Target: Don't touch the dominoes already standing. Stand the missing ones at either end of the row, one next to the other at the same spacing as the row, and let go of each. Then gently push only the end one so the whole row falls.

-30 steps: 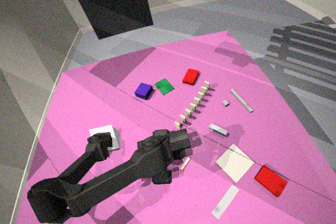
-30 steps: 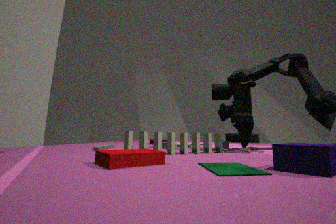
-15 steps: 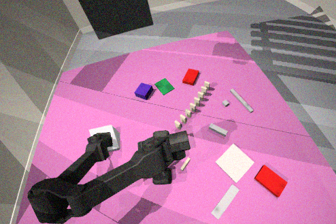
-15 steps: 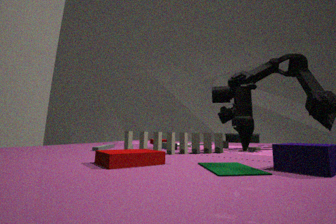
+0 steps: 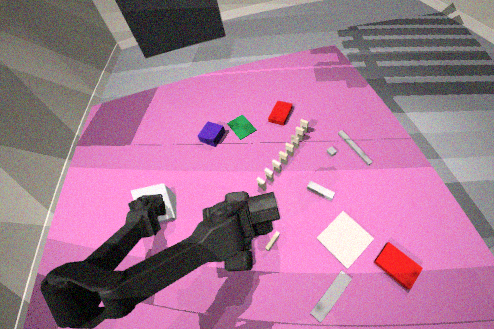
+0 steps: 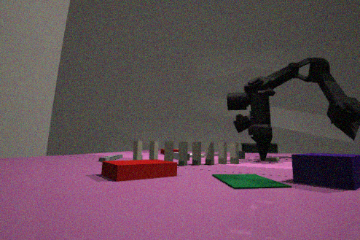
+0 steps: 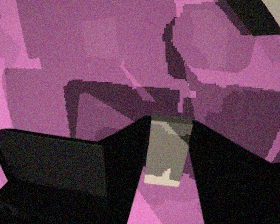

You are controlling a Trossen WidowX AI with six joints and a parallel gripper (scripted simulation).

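My gripper tip is 80 mm past the purple block, 370 mm to the right of it and 20 mm below it. Round my gripper tip: small grey cube (300 mm ahead, 220 mm to the left, 10 mm above); then green tile (30 mm ahead, 390 mm to the left); then white plate (260 mm ahead, 50 mm to the right).
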